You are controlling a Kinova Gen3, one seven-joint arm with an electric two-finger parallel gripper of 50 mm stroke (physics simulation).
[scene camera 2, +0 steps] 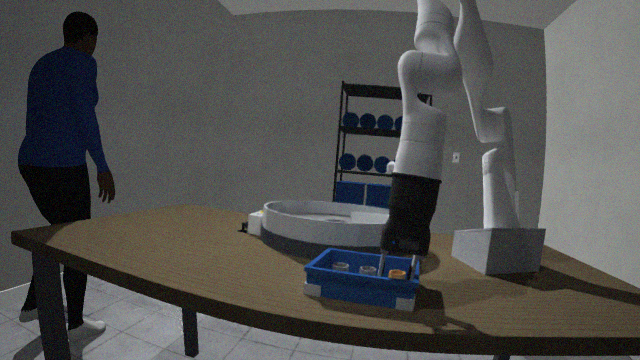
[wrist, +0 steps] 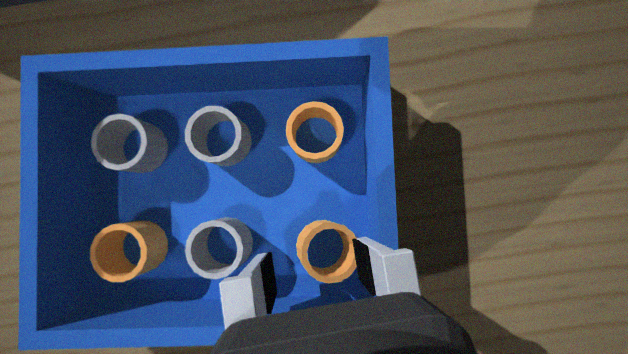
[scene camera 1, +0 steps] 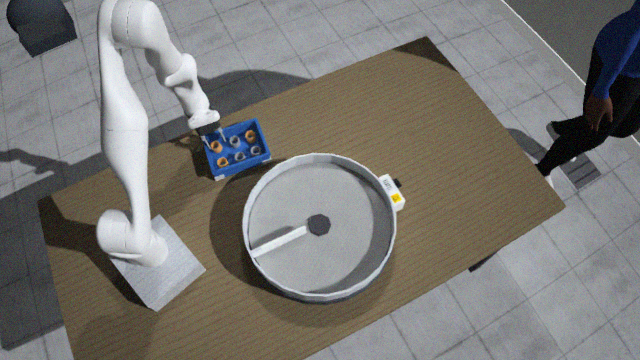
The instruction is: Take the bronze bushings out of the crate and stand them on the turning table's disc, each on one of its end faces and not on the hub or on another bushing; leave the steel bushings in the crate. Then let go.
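Frame: origin at the arm's base, x ahead, y left, z up, level; centimetres.
Seen in the pictures: gripper, fingertip midpoint: [wrist: 315, 265] [scene camera 1: 216, 142]; arm's base, origin of the base link: [scene camera 2: 500, 229] [scene camera 1: 151, 250].
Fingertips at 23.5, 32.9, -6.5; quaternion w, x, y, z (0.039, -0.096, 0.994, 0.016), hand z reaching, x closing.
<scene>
Offsets run from my fingertips to a thing's top centre, as dx, dy, dz. "*": to the spot under its first point. Level surfaces: height alone.
The blue crate @[+5.6, -3.7, +1.8] [scene camera 1: 215, 169] [scene camera 2: 357, 296] [wrist: 30, 200] holds three bronze and three steel bushings, all upright. Bronze ones are near the gripper [scene camera 1: 216, 146] [wrist: 302, 252], at upper right in the wrist view [wrist: 291, 131] and at its lower left [wrist: 156, 245]. Steel bushings @[+11.3, -6.3, -0.2] [wrist: 155, 150] @[+6.0, -7.0, -0.2] [wrist: 242, 145] @[+5.6, -0.6, -0.2] [wrist: 190, 250] stand among them. My gripper [scene camera 1: 215, 141] [scene camera 2: 397, 264] [wrist: 315, 265] is open and empty over the crate; its right finger in the wrist view overlaps the near bronze bushing's edge. The turning table's disc @[+23.1, -37.1, +2.9] [scene camera 1: 320, 190] has a dark hub @[+23.1, -37.1, +2.9] [scene camera 1: 319, 225] and bears no bushing in scene camera 1.
A raised wall [scene camera 1: 320, 296] [scene camera 2: 310, 231] rings the disc, and a white bar @[* +11.3, -39.7, +4.4] [scene camera 1: 280, 242] runs from hub to wall. A white control box @[+46.0, -32.8, +2.6] [scene camera 1: 392, 192] [scene camera 2: 255, 223] sits on its side. A person [scene camera 1: 617, 65] [scene camera 2: 62, 110] stands beyond the wooden table @[dz -3.2] [scene camera 1: 400, 110] [scene camera 2: 150, 250].
</scene>
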